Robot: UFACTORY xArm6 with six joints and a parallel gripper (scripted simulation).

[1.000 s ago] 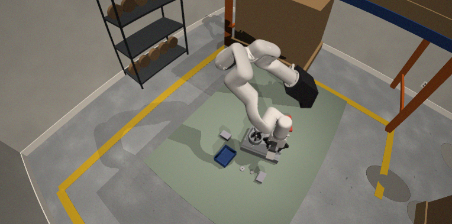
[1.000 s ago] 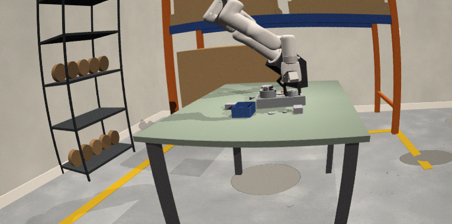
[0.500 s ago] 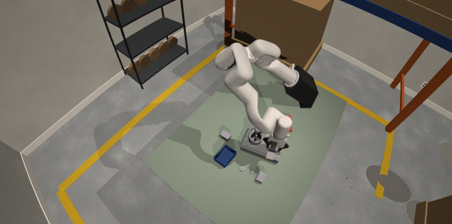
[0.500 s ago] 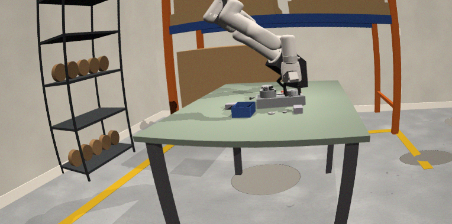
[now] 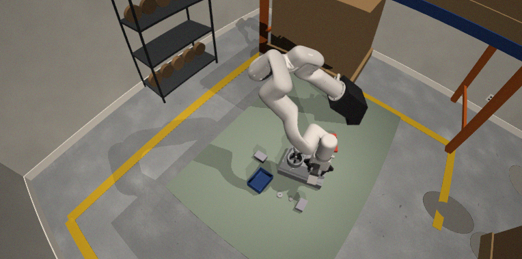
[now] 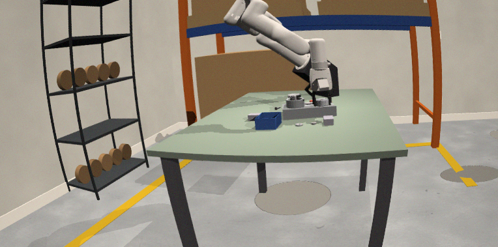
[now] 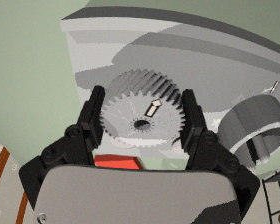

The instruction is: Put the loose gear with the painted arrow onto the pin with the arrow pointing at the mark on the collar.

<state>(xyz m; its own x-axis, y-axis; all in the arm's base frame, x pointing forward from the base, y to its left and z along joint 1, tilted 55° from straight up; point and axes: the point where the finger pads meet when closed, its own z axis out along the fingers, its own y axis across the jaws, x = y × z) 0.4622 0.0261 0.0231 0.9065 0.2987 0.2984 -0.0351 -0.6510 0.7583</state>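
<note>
My gripper is now right at the grey toothed gear. Also, from my hand: red block: 23 cm behind, 4 cm to the left, 5 cm below; then blue tray: 13 cm ahead, 25 cm to the right, 4 cm below; then disc: 17 cm ahead, 8 cm to the right, 5 cm below.
</note>
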